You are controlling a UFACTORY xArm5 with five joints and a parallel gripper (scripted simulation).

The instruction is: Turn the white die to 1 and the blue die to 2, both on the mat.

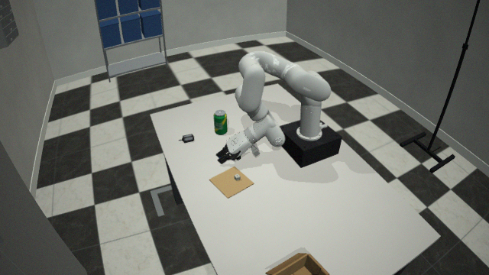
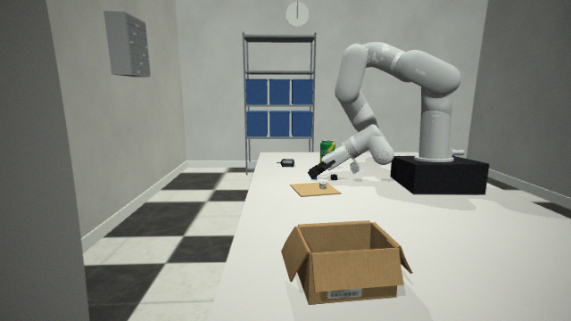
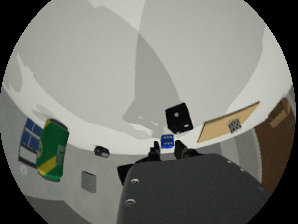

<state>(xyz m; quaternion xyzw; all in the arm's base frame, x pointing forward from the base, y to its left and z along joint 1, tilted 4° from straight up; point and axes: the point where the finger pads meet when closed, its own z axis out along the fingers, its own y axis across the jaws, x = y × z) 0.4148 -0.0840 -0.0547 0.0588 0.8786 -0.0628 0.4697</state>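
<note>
My hand is 20 mm above the blue die. Also, from my hand: tan mat (10 mm ahead, 140 mm to the left, 30 mm below); black die (80 mm behind, 10 mm to the left, 20 mm below); white die (20 mm behind, 140 mm to the left, 20 mm below).
</note>
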